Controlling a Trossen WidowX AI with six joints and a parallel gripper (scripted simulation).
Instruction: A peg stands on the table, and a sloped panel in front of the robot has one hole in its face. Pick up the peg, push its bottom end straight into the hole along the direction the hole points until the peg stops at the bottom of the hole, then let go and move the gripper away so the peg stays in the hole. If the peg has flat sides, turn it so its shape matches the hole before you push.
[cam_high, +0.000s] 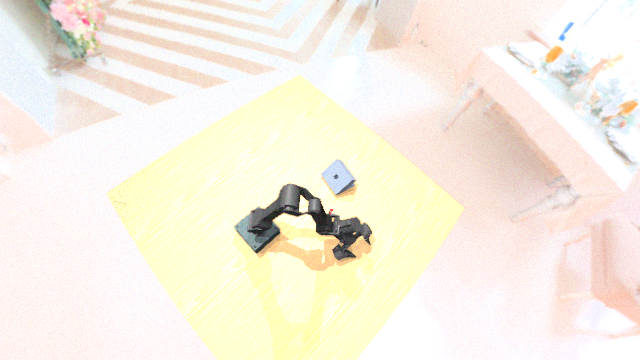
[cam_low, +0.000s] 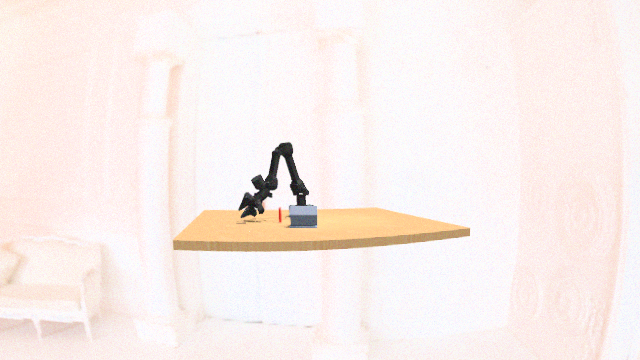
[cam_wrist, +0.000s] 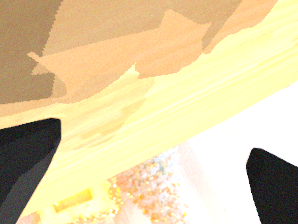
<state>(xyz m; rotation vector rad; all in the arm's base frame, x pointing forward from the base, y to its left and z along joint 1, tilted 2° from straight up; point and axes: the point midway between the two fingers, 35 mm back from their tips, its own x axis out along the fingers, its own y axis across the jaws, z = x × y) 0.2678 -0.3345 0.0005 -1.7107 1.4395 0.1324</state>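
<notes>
Right now my gripper tip is 1 cm short of the peg, 22 cm to the right of it and 2 cm below it.
</notes>
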